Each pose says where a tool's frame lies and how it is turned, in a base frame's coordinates. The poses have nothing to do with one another.
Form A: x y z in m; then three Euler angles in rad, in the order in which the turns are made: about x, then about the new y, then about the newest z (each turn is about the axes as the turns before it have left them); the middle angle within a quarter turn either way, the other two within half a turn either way.
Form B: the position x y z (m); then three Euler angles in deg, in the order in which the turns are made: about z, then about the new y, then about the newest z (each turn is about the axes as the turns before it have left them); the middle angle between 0 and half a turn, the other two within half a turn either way. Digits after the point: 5 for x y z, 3 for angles.
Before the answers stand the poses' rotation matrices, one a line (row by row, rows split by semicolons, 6 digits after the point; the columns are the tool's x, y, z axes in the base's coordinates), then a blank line. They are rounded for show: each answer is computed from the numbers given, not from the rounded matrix.
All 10 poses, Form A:
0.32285 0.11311 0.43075 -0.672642 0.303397 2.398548
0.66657 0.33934 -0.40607 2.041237 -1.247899 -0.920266
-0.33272 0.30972 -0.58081 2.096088 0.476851 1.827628
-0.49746 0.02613 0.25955 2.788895 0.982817 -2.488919
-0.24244 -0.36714 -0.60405 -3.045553 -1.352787 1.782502
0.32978 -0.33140 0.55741 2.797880 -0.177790 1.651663
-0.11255 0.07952 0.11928 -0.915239 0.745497 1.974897
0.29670 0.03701 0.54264 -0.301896 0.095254 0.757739
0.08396 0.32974 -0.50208 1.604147 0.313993 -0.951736
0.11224 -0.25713 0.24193 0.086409 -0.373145 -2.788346
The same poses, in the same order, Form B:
-0.702778 -0.645634 0.298764; 0.666250 -0.450072 0.594598; -0.249428 0.616922 0.746454
0.192169 0.252508 -0.948320; -0.151220 -0.947170 -0.282845; -0.969641 0.197759 -0.143832
-0.225680 -0.859303 0.458984; -0.585888 -0.256696 -0.768663; 0.778334 -0.442385 -0.445524
-0.440673 0.336865 0.832063; 0.341584 0.920113 -0.191604; -0.830137 0.199785 -0.520537
-0.045448 -0.211458 -0.976330; -0.992841 0.117627 0.020740; 0.110457 0.970283 -0.215290
-0.079505 -0.981021 -0.176855; -0.933619 0.135456 -0.331673; 0.349334 0.138745 -0.926669
-0.288898 -0.675571 0.678337; 0.771930 0.254723 0.582443; -0.566270 0.691896 0.447905
0.723099 -0.684165 0.095110; 0.635656 0.712976 0.295983; -0.270313 -0.153568 0.950446
0.551899 0.774605 0.308859; 0.206278 0.232053 -0.950579; -0.807995 0.588335 -0.031714
-0.873689 0.322140 -0.364546; -0.315137 -0.945638 -0.080363; -0.370616 0.044670 0.927711

0.32285 0.11311 0.43075 63.322 41.716 67.986
0.66657 0.33934 -0.40607 -163.392 98.270 11.527
-0.33272 0.30972 -0.58081 -59.158 116.457 -150.387
-0.49746 0.02613 0.25955 -12.968 121.368 13.532
-0.24244 -0.36714 -0.60405 178.783 102.433 96.495
0.32978 -0.33140 0.55741 -118.067 157.921 158.338
-0.11255 0.07952 0.11928 40.651 63.391 50.702
0.29670 0.03701 0.54264 72.186 18.113 -29.601
0.08396 0.32974 -0.50208 -72.000 91.817 36.060
0.11224 -0.25713 0.24193 -167.568 21.919 6.873

